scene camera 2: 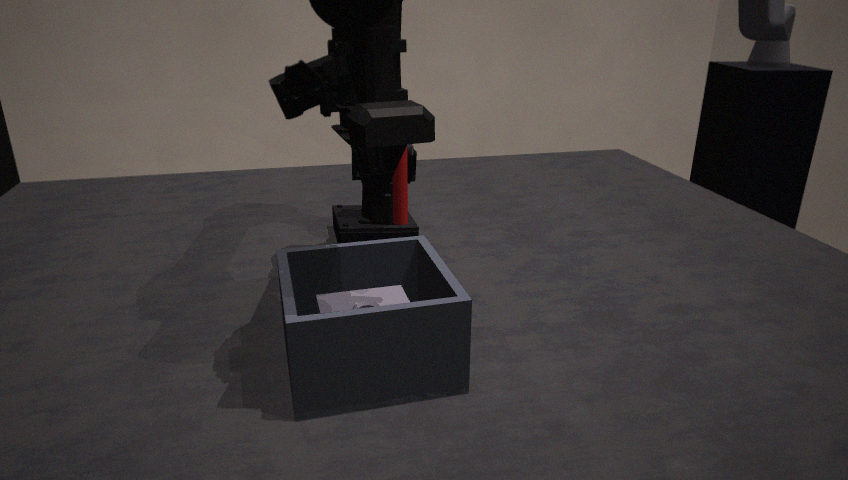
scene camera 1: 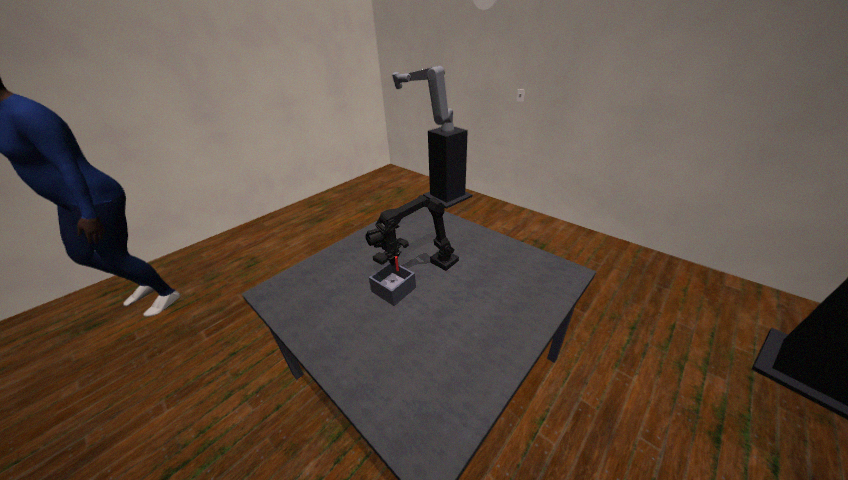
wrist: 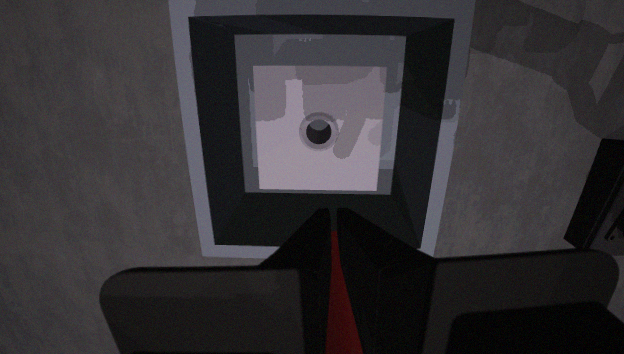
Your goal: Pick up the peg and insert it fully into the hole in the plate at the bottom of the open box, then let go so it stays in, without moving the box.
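Frame: origin at the arm's base, x ahead, y left, z up, level; centimetres.
Where they show: gripper, fingertip midpoint: (scene camera 2: 374,204) (scene camera 1: 393,265) (wrist: 332,219); arm's base, origin of the base link: (scene camera 2: 380,217) (scene camera 1: 444,258).
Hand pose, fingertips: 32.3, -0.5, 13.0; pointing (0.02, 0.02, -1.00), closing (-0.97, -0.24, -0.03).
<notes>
Things, the pixels of their centre, and the offset from my fingertips, as dx, dy, dz. Level surfaces: height alone.
- red peg, body centre: (wrist: 339,304) (scene camera 2: 400,182) (scene camera 1: 396,263) -0.7, +2.4, +1.8
- open grey box, body centre: (wrist: 318,129) (scene camera 2: 367,317) (scene camera 1: 392,282) +0.8, -1.1, -11.5
- pale plate, body centre: (wrist: 318,125) (scene camera 2: 367,330) (scene camera 1: 393,284) +0.8, -1.1, -13.0
- grey table, its level: dz -16.4
My gripper (scene camera 1: 393,261) (scene camera 2: 385,180) (wrist: 332,219) is shut on the red peg (scene camera 1: 396,263) (scene camera 2: 400,196) (wrist: 341,305). The peg hangs nearly upright; its lower end shows above the rear rim in scene camera 2, and its upper part is hidden by the gripper. The open grey box (scene camera 1: 393,293) (scene camera 2: 380,350) (wrist: 193,125) stands on the table. A pale plate (scene camera 2: 389,293) (wrist: 290,170) lies at its bottom, with a round dark hole (wrist: 319,134) near the middle. In the wrist view the fingertips overlap the box's lower wall, below the hole.
The box walls rise around the plate. The arm's base (scene camera 1: 444,260) (scene camera 2: 374,226) stands on the grey table (scene camera 1: 452,356) (scene camera 2: 595,356) behind the box. A grey arm on a black pedestal (scene camera 1: 447,166) (scene camera 2: 758,130) and a person in blue (scene camera 1: 65,178) are beyond the table.
</notes>
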